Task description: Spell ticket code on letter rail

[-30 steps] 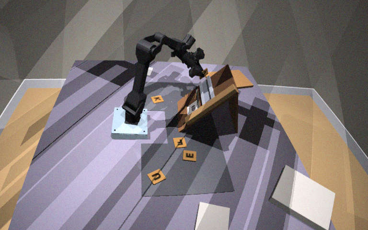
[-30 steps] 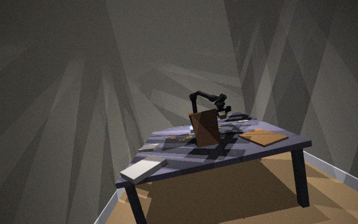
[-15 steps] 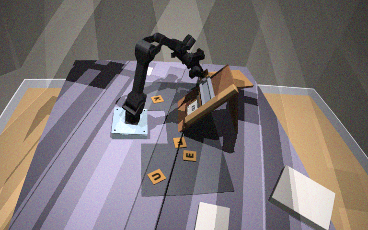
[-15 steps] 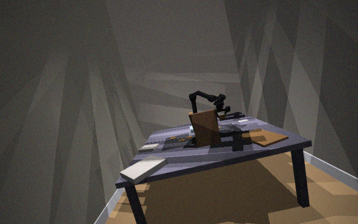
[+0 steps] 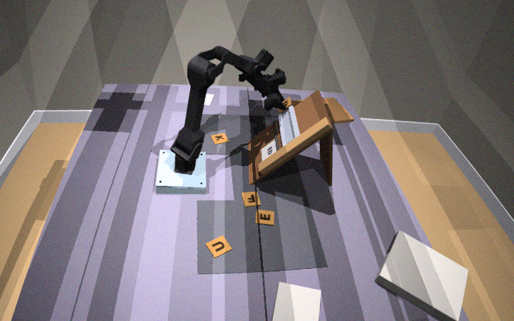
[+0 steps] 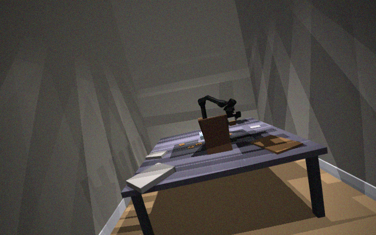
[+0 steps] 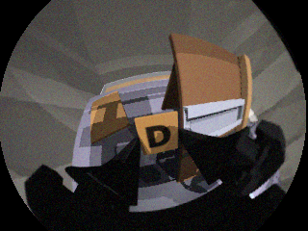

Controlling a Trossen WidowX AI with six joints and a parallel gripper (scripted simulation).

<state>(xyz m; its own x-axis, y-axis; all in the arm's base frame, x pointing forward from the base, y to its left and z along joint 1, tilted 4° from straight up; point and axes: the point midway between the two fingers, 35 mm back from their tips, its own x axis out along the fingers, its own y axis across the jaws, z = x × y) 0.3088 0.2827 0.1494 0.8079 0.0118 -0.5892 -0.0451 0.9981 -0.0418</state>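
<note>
The white ticket lies 19 cm to the right of my gripper tip, 8 cm below it and 5 cm behind it. Round my gripper tip: white card (35 cm behind, 24 cm to the left, 17 cm below); flat wooden slab (25 cm to the left, 22 cm ahead, 16 cm below); dark grey mat (25 cm to the right, 17 cm below, 14 cm behind).
</note>
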